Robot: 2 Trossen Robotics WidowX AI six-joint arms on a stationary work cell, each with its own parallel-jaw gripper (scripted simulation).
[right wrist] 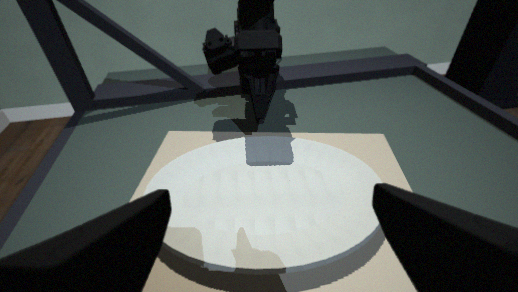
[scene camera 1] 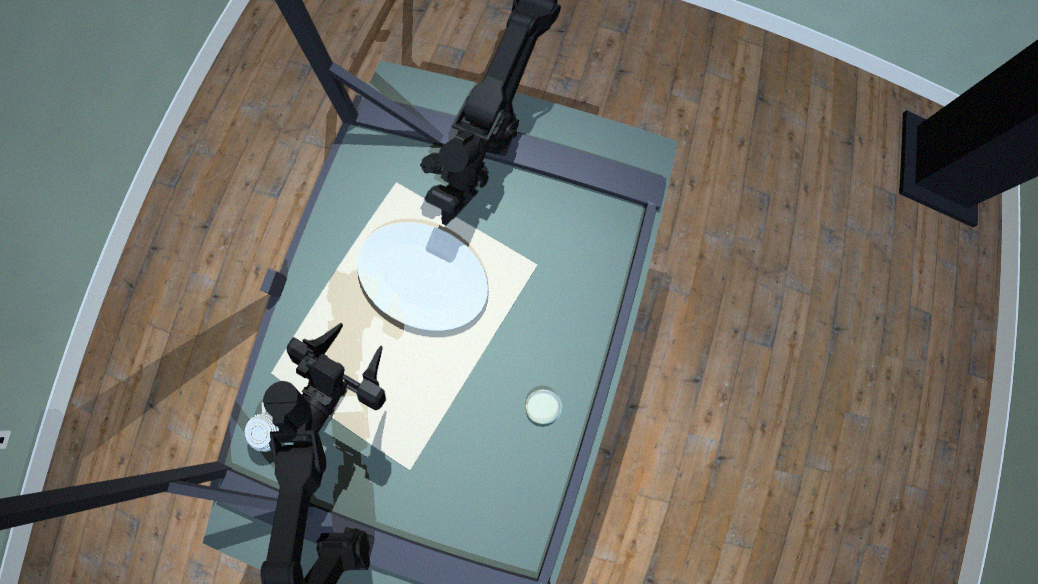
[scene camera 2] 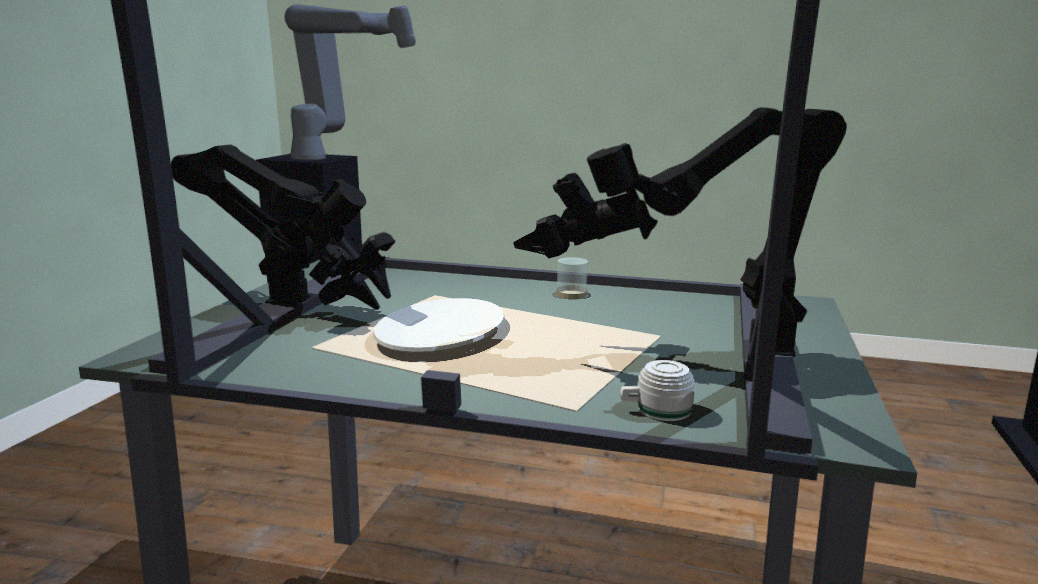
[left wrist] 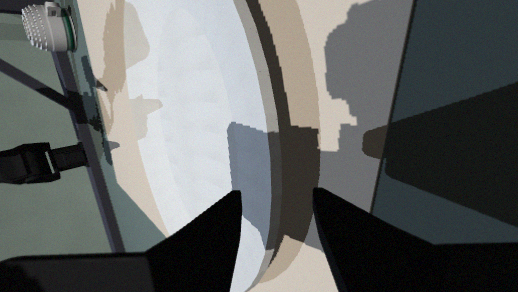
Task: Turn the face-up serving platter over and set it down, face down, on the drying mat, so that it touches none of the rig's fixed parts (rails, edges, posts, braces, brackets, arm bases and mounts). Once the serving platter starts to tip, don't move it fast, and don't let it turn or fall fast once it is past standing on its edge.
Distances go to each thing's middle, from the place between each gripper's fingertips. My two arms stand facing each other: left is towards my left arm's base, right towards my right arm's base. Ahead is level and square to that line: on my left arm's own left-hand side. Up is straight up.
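The white oval serving platter [scene camera 1: 421,276] is 150 mm to the right of my left hand [scene camera 2: 383,303], 20 mm behind it and 60 mm below it. White ribbed mug [scene camera 2: 665,391]: 30 mm below my left hand, 570 mm to the right of it, 230 mm behind it. Going by their middles, of the things named here the white oval serving platter is the nearest to my left hand.
Relative to my right hand [scene camera 1: 361,335], the white oval serving platter is 200 mm to the left, 30 mm ahead and 200 mm below. White ribbed mug: 230 mm to the right of my right hand, 180 mm behind it, 170 mm below it. By its middle, the white ribbed mug is nearer to my right hand than to my left hand.
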